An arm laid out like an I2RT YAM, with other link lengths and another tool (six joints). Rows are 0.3 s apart.
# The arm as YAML. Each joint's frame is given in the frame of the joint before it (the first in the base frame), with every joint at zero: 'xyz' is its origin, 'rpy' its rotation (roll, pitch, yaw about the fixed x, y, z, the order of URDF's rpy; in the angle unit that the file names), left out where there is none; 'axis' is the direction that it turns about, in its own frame. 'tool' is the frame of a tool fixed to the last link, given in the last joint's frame.
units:
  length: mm
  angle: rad
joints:
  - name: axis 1
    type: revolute
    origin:
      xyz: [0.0, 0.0, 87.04]
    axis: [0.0, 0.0, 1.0]
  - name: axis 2
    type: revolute
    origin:
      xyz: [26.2, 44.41, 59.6]
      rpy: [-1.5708, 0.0, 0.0]
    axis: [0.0, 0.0, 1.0]
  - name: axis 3
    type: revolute
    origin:
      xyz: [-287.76, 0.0, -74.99]
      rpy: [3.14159, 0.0, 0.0]
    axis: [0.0, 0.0, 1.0]
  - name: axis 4
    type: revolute
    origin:
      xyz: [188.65, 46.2, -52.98]
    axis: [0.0, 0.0, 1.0]
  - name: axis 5
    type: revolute
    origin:
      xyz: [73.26, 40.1, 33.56]
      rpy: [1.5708, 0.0, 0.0]
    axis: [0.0, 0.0, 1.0]
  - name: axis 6
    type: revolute
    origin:
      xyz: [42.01, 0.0, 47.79]
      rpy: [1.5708, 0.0, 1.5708]
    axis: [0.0, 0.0, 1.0]
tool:
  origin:
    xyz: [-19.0, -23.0, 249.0]
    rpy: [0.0, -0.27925, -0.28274]
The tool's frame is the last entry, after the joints.
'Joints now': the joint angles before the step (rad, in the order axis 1, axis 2, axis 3, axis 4, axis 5, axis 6). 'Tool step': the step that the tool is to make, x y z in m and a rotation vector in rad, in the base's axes. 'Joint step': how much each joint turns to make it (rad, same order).
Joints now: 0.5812 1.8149 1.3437 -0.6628 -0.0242 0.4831
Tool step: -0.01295 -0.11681 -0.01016 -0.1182 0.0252 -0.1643
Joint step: -0.1759 -0.1370 -0.1598 -0.0546 0.0805 -0.0462
